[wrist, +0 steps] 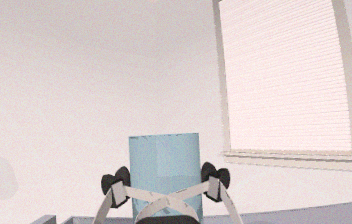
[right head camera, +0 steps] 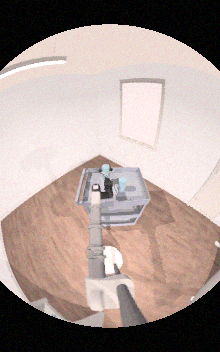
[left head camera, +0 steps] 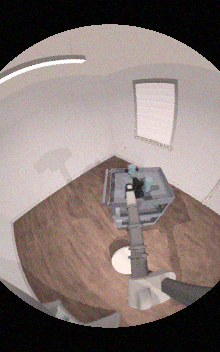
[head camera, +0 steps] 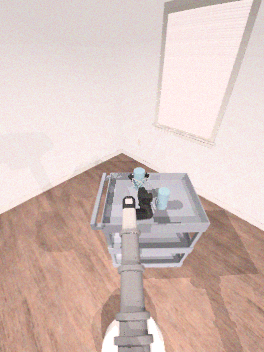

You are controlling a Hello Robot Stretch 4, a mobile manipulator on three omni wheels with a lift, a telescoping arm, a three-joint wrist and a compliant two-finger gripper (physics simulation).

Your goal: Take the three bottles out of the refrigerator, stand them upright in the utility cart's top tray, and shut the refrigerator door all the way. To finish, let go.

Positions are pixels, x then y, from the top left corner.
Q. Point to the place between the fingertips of my gripper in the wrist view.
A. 166, 177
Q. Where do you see a window with blinds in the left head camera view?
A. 155, 99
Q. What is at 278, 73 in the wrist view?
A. A window with blinds.
